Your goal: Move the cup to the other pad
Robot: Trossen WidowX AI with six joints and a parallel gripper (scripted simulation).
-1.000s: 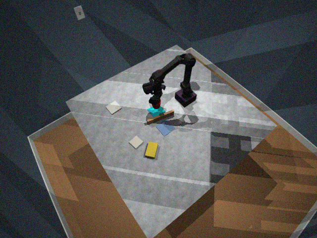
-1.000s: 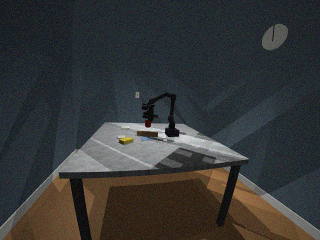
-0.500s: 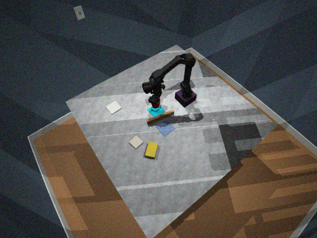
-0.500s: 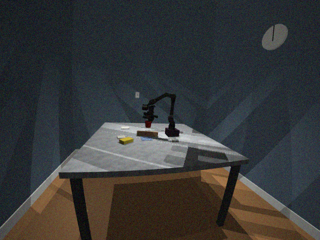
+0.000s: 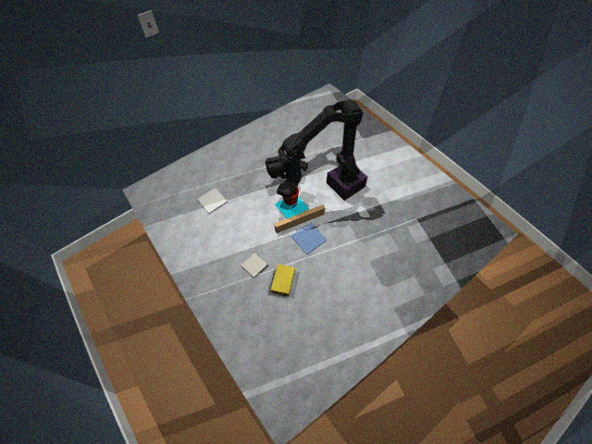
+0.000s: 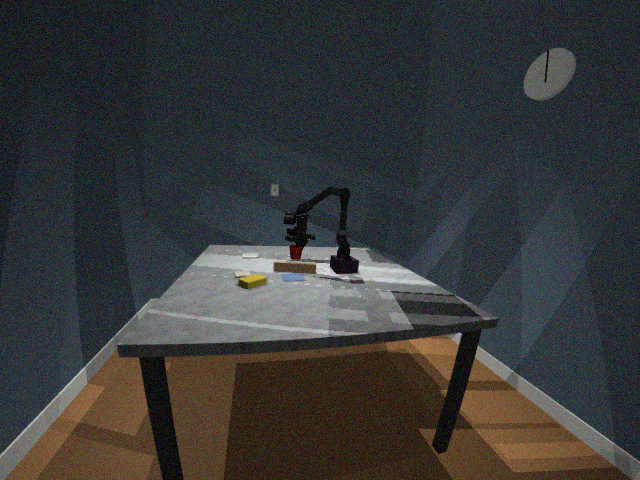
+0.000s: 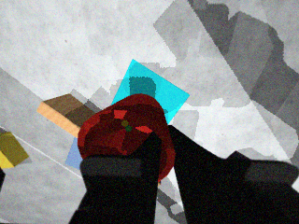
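Right now the wooden bar is 4 cm ahead of my gripper tip, 10 cm to the left of it and 7 cm below it. Round my gripper tip: light blue pad 6 cm ahead, 19 cm to the left, 10 cm below; then red cup 3 cm ahead, 1 cm to the left; then yellow block 26 cm ahead, 28 cm to the left, 7 cm below.
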